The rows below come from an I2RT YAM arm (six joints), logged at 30 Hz.
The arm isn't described. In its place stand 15 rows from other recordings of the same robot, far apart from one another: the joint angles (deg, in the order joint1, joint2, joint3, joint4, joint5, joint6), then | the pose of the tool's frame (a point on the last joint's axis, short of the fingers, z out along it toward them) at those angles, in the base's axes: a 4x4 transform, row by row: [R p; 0 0 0 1], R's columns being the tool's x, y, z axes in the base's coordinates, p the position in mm.
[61.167, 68.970, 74.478, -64.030, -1.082, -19.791] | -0.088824, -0.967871, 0.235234, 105.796; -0.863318, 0.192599, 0.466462, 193.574; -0.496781, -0.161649, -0.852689, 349.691; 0, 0, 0, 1
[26.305, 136.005, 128.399, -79.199, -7.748, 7.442] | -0.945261, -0.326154, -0.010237, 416.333; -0.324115, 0.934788, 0.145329, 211.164; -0.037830, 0.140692, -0.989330, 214.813; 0, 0, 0, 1
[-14.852, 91.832, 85.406, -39.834, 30.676, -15.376] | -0.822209, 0.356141, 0.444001, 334.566; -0.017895, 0.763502, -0.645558, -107.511; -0.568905, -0.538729, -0.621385, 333.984; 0, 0, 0, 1
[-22.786, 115.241, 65.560, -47.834, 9.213, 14.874] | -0.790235, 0.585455, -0.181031, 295.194; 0.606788, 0.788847, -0.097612, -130.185; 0.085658, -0.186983, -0.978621, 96.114; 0, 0, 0, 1
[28.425, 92.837, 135.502, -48.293, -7.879, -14.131] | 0.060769, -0.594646, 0.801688, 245.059; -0.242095, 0.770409, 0.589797, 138.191; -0.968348, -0.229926, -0.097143, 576.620; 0, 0, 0, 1
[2.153, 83.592, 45.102, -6.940, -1.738, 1.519] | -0.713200, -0.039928, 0.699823, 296.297; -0.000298, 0.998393, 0.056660, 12.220; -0.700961, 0.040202, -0.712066, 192.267; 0, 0, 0, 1
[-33.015, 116.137, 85.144, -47.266, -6.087, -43.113] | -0.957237, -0.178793, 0.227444, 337.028; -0.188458, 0.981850, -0.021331, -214.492; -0.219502, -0.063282, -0.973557, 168.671; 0, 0, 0, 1
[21.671, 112.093, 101.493, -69.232, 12.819, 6.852] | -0.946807, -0.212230, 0.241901, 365.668; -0.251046, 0.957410, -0.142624, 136.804; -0.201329, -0.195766, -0.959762, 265.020; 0, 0, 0, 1
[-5.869, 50.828, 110.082, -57.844, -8.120, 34.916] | -0.002385, -0.046183, 0.998930, 36.463; 0.569867, 0.820796, 0.039308, 1.307; -0.821733, 0.569352, 0.024360, 562.092; 0, 0, 0, 1
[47.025, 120.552, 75.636, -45.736, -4.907, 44.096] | -0.996334, -0.048727, -0.070313, 249.182; -0.052307, 0.997378, 0.050015, 271.917; 0.067692, 0.053509, -0.996270, 100.889; 0, 0, 0, 1
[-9.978, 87.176, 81.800, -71.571, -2.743, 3.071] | -0.949347, 0.213593, 0.230473, 277.322; 0.221354, 0.975160, 0.008044, -47.059; -0.223030, 0.058652, -0.973045, 307.234; 0, 0, 0, 1
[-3.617, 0.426, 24.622, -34.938, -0.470, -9.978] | -0.192739, 0.021978, 0.981004, 62.462; -0.161426, 0.985418, -0.053792, -3.656; -0.967881, -0.168728, -0.186381, 250.181; 0, 0, 0, 1
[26.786, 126.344, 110.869, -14.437, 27.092, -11.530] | -0.426420, -0.136809, 0.894119, 471.682; -0.414609, 0.908099, -0.058785, 219.958; -0.803907, -0.395777, -0.443954, 265.895; 0, 0, 0, 1
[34.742, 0.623, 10.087, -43.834, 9.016, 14.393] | -0.562819, -0.326910, 0.759187, 67.204; -0.091563, 0.937472, 0.335801, 39.819; -0.821493, 0.119482, -0.557560, 154.216; 0, 0, 0, 1
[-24.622, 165.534, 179.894, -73.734, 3.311, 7.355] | -0.719163, 0.539183, 0.438277, 502.678; 0.470178, 0.842038, -0.264395, -232.639; -0.511603, 0.015925, -0.859075, 204.077; 0, 0, 0, 1
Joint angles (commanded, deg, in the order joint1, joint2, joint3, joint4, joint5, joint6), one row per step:
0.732 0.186 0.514 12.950 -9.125 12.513
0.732 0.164 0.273 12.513 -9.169 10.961
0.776 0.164 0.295 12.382 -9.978 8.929
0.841 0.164 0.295 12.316 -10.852 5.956
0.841 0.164 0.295 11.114 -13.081 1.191
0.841 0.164 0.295 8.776 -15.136 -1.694
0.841 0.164 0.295 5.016 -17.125 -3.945
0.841 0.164 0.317 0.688 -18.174 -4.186
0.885 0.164 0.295 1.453 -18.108 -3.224
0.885 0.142 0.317 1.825 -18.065 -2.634
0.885 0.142 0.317 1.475 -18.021 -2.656
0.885 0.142 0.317 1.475 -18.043 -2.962
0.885 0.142 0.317 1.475 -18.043 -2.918
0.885 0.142 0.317 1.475 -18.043 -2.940
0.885 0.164 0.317 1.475 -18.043 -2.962
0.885 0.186 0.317 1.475 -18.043 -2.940
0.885 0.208 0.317 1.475 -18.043 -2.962
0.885 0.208 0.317 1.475 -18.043 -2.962
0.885 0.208 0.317 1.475 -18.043 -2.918
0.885 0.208 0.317 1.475 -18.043 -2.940
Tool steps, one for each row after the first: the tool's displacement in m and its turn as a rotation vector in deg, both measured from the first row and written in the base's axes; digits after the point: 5 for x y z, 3 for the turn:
0.00051 0.00003 -0.00226 -1.508 0.390 -0.301
0.00044 0.00061 -0.00238 -3.637 0.122 0.086
0.00035 0.00127 -0.00253 -6.675 -0.399 0.353
0.00052 0.00262 -0.00482 -11.692 -0.315 1.602
0.00097 0.00387 -0.00923 -14.803 1.156 3.303
0.00148 0.00506 -0.01632 -17.165 4.089 5.383
0.00167 0.00569 -0.02434 -17.351 8.146 7.033
0.00167 0.00573 -0.02303 -16.457 7.661 7.027
0.00161 0.00570 -0.02216 -15.904 7.406 7.006
0.00164 0.00568 -0.02282 -15.906 7.754 7.008
0.00163 0.00569 -0.02282 -16.202 7.672 6.989
0.00163 0.00569 -0.02282 -16.159 7.683 6.995
0.00163 0.00569 -0.02282 -16.180 7.677 6.992
0.00166 0.00569 -0.02285 -16.201 7.694 6.992
0.00168 0.00569 -0.02289 -16.179 7.721 6.998
0.00171 0.00569 -0.02292 -16.199 7.737 6.998
0.00171 0.00569 -0.02292 -16.199 7.737 6.998
0.00171 0.00569 -0.02292 -16.156 7.749 7.004
0.00171 0.00569 -0.02292 -16.178 7.743 7.001

